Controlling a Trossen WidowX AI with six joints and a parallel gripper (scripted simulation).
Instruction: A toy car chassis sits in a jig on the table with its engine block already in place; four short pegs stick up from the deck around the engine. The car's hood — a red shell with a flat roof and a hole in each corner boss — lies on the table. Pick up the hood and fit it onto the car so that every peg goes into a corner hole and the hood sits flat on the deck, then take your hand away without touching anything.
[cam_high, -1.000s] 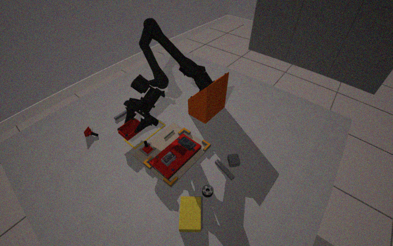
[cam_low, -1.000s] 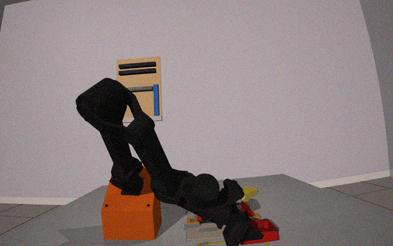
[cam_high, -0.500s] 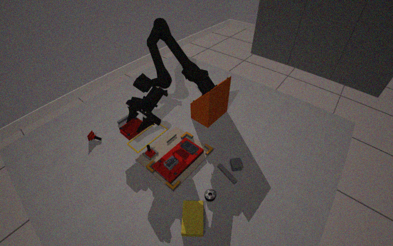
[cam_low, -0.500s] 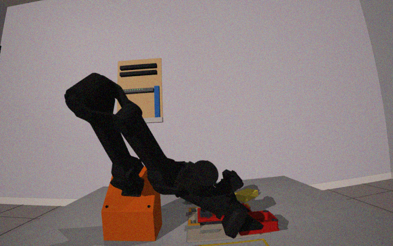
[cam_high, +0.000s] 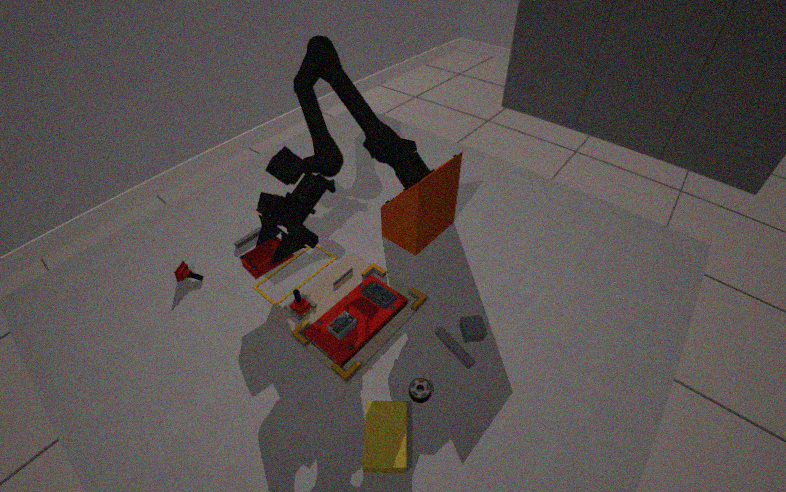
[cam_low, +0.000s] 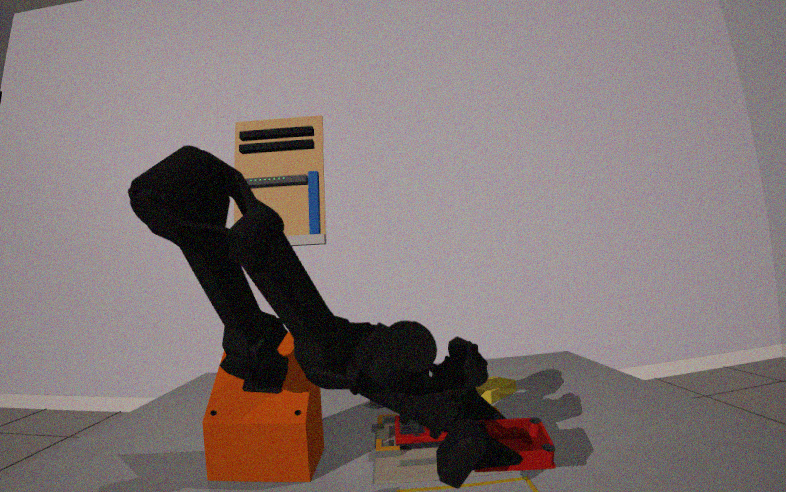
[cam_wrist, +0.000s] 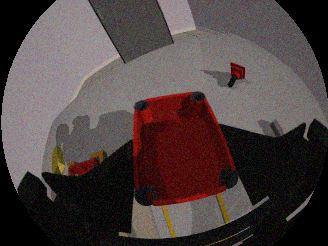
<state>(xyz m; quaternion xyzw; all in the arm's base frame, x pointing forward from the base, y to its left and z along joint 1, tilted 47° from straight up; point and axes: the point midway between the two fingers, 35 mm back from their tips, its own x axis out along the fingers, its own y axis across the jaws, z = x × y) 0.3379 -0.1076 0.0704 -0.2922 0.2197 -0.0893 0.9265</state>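
Right now the red hood is 1 cm below my gripper tip. Round my gripper tip: grey bar (4 cm behind, 17 cm to the right, 8 cm below); grey engine block (2 cm behind, 23 cm to the left, 6 cm below); yellow block (7 cm ahead, 43 cm to the left, 7 cm below).
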